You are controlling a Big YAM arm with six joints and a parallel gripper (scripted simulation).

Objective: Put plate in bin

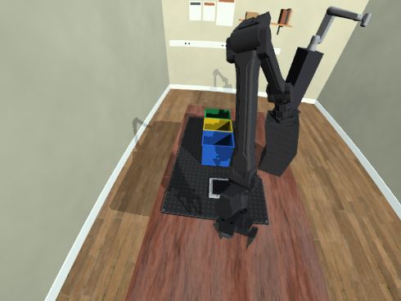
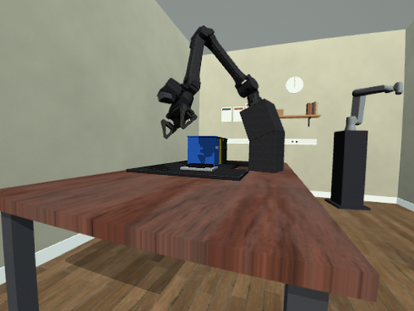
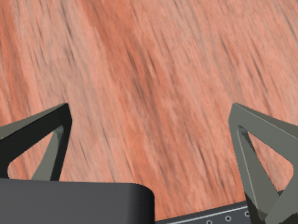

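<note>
The 96-well plate lies 300 mm to the right of my hand, 150 mm below it and 40 mm behind it. From my hand the other things lie so: blue bin 530 mm to the right, 80 mm below, 20 mm behind; then yellow bin 660 mm to the right, 80 mm below, 40 mm behind; then grey plate nest 300 mm to the right, 160 mm below, 40 mm behind.
</note>
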